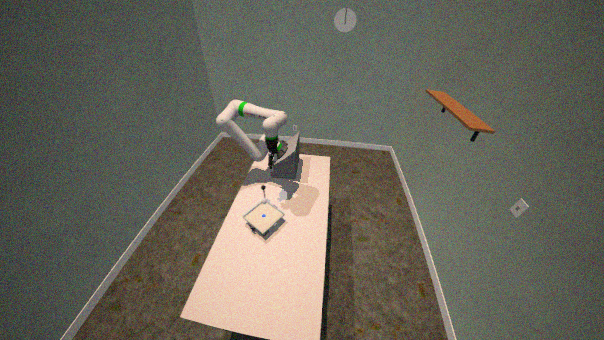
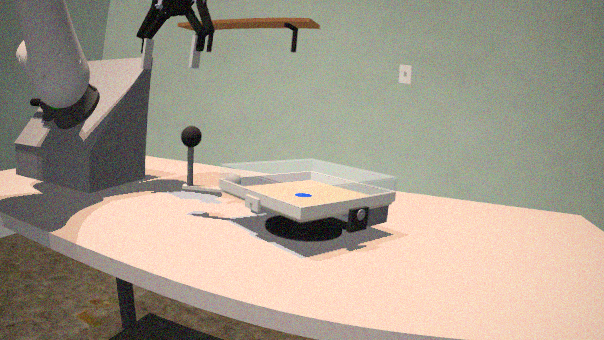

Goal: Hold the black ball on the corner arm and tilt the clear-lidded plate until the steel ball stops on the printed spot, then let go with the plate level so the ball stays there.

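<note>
The black ball (image 1: 263,187) (image 2: 191,136) tops a thin upright post on the corner arm (image 2: 201,190). The plate (image 2: 340,201) has a pale rim, a tan floor and a clear lid (image 2: 345,171). It stands on a round black base (image 2: 303,228); I cannot tell whether it is exactly level. The printed blue spot (image 1: 264,216) (image 2: 303,195) is at the plate's middle. The steel ball (image 2: 233,178) shows faintly in the plate's corner nearest the corner arm, away from the spot. My gripper (image 1: 271,164) (image 2: 170,54) is open and empty, high above the black ball and toward the robot's base.
The grey wedge-shaped robot pedestal (image 1: 287,167) (image 2: 120,135) stands at the table's robot end, behind the corner arm. The plate assembly stands on the pale table (image 1: 270,285) (image 2: 475,280). A wooden shelf (image 1: 459,111) (image 2: 250,23) is fixed to the wall.
</note>
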